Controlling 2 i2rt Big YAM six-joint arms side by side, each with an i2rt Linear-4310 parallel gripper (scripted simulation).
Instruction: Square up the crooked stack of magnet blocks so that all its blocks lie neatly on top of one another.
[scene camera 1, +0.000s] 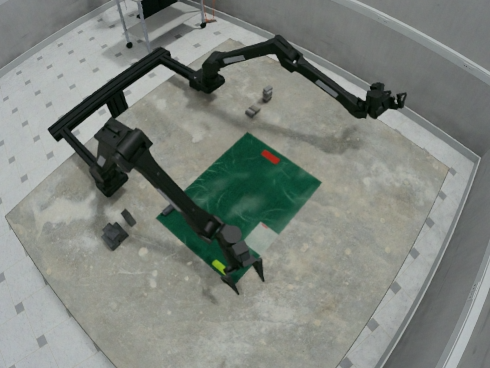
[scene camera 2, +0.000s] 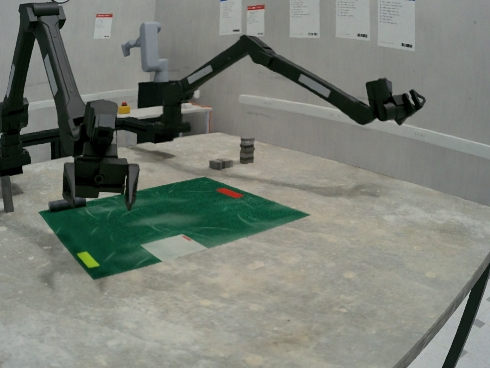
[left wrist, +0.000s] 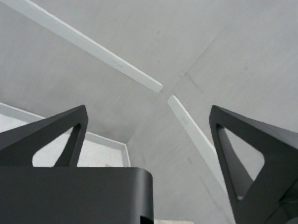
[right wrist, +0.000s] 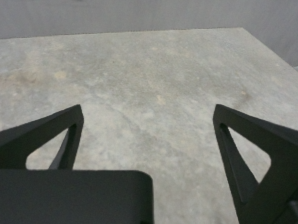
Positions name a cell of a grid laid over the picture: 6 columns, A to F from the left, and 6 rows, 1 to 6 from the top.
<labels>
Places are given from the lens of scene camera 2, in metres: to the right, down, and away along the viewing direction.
my right gripper (scene camera 2: B4): -0.22, 0.03, 0.62
green mat (scene camera 2: C4): -0.18, 0.09, 1.03
</labels>
